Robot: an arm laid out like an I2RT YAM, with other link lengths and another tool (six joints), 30 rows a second.
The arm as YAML. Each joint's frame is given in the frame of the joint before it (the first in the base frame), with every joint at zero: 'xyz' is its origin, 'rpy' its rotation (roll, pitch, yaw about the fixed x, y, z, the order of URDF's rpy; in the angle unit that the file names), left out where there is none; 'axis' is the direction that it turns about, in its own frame. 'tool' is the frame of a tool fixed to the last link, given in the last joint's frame.
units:
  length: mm
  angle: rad
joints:
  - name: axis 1
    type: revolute
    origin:
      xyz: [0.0, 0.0, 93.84]
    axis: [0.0, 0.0, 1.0]
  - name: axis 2
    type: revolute
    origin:
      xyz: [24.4, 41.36, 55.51]
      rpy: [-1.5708, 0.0, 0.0]
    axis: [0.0, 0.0, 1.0]
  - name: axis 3
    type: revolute
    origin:
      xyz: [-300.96, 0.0, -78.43]
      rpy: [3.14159, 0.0, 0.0]
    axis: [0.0, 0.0, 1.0]
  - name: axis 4
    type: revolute
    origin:
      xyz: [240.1, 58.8, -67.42]
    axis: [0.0, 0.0, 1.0]
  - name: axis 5
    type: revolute
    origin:
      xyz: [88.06, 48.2, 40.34]
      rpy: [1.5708, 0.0, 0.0]
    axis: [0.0, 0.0, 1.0]
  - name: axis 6
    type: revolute
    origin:
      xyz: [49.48, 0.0, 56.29]
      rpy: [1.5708, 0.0, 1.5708]
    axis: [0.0, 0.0, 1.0]
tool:
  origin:
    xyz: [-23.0, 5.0, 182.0]
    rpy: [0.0, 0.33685, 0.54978]
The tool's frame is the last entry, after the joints.
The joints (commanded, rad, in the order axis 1, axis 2, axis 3, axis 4, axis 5, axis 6), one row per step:
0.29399 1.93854 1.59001 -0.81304 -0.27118 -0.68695
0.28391 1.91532 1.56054 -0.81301 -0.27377 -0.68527
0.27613 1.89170 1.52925 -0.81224 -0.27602 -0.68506
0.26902 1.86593 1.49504 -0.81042 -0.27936 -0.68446
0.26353 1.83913 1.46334 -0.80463 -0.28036 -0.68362
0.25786 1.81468 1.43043 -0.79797 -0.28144 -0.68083
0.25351 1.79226 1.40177 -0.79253 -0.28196 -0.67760
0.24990 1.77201 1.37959 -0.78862 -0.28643 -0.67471
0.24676 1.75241 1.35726 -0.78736 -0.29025 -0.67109
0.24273 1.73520 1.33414 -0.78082 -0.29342 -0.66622
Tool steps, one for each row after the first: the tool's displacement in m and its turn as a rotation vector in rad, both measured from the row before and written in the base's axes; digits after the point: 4 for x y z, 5 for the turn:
-0.0064 -0.0062 0.0005 0.00099 0.00726 -0.01054
-0.0073 -0.0053 -0.0001 0.00014 0.00728 -0.00709
-0.0082 -0.0049 -0.0001 0.00136 0.00742 -0.00636
-0.0065 -0.0041 0.0012 0.00136 -0.00031 -0.00586
-0.0067 -0.0041 -0.0003 0.00129 0.00301 -0.00774
-0.0061 -0.0033 0.0000 0.00117 0.00206 -0.00703
-0.0050 -0.0018 0.0013 0.00532 0.00016 -0.00448
-0.0059 -0.0019 0.0006 0.00409 0.00361 -0.00490
-0.0045 -0.0020 -0.0002 0.00437 0.00189 -0.00715

